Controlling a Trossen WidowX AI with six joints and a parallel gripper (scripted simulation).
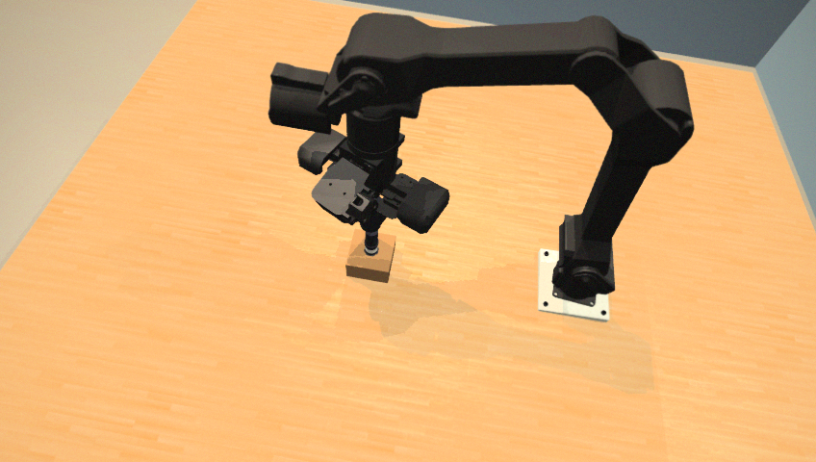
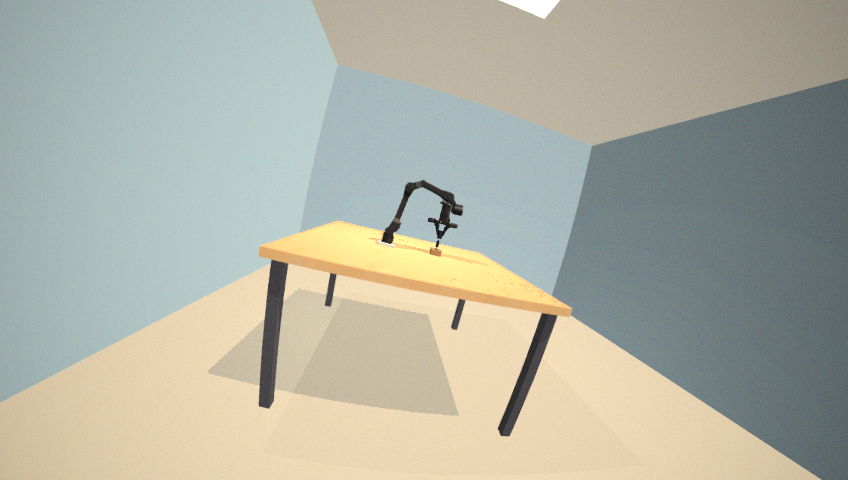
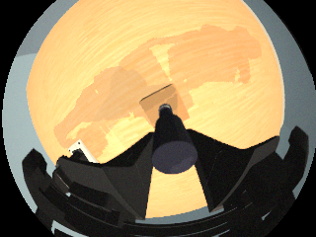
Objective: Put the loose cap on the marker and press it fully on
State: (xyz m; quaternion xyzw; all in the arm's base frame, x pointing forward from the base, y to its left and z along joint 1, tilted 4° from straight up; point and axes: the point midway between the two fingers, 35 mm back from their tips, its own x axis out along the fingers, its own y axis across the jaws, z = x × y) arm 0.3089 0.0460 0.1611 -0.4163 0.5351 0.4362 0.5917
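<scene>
Now: the holder block 100 mm below my gripper tip. Also, from my gripper tip: marker cap: 10 mm above.
</scene>
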